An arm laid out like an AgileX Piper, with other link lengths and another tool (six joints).
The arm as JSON. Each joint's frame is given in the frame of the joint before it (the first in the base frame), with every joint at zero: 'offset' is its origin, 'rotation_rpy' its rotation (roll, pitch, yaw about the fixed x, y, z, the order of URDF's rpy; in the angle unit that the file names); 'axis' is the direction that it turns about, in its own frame. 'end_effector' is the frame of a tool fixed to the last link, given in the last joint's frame.
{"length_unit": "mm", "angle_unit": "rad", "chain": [
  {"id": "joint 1", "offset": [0.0, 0.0, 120.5], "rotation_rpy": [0.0, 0.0, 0.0], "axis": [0.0, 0.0, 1.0]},
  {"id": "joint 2", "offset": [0.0, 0.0, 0.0], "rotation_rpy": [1.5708, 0.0, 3.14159], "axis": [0.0, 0.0, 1.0]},
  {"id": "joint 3", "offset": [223.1, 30.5, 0.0], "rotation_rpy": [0.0, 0.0, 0.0], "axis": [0.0, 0.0, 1.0]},
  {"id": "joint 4", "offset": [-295.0, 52.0, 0.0], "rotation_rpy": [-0.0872, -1.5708, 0.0], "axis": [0.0, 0.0, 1.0]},
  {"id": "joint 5", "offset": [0.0, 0.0, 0.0], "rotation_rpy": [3.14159, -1.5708, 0.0], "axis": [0.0, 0.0, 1.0]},
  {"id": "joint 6", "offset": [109.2, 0.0, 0.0], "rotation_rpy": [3.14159, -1.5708, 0.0], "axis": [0.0, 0.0, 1.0]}
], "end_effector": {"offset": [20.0, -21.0, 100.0], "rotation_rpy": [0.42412, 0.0, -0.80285]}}
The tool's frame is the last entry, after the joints.
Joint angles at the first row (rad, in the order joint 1, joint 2, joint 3, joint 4, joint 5, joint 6):
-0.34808 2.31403 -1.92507 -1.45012 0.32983 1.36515
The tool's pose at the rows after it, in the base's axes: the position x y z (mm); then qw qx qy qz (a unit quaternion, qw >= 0):
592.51 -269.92 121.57 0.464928 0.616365 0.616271 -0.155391
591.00 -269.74 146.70 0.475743 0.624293 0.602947 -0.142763
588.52 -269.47 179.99 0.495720 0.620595 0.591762 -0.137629
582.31 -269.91 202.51 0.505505 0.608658 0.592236 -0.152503
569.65 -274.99 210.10 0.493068 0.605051 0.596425 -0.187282
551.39 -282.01 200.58 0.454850 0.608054 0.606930 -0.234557
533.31 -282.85 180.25 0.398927 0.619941 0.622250 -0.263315
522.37 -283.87 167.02 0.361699 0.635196 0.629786 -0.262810
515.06 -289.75 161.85 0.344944 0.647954 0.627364 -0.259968
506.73 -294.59 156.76 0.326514 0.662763 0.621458 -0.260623
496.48 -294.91 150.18 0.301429 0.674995 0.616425 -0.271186
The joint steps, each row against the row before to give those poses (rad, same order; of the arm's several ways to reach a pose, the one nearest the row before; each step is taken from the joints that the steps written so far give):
-0.00001 -0.02079 0.00004 0.05011 0.01742 0.00874
0.00002 -0.04202 0.00190 0.02177 0.00561 0.00051
-0.00001 -0.05111 -0.00205 0.00715 0.00243 -0.01856
0.00000 -0.04310 0.00003 0.05517 0.01309 -0.10437
0.00001 -0.03049 -0.00133 0.11348 0.05878 -0.17053
-0.00001 -0.01378 -0.00088 0.12811 0.10098 -0.18407
0.00000 -0.00164 -0.00002 0.13585 0.10615 -0.14459
-0.01270 0.00002 -0.00004 0.09866 0.04883 -0.06753
-0.01781 -0.00002 0.00003 0.04140 0.01780 -0.01741
-0.01266 0.00000 0.00003 0.02669 0.03102 -0.00146
0.00017 0.00001 -0.00005 0.01404 0.05903 -0.00001

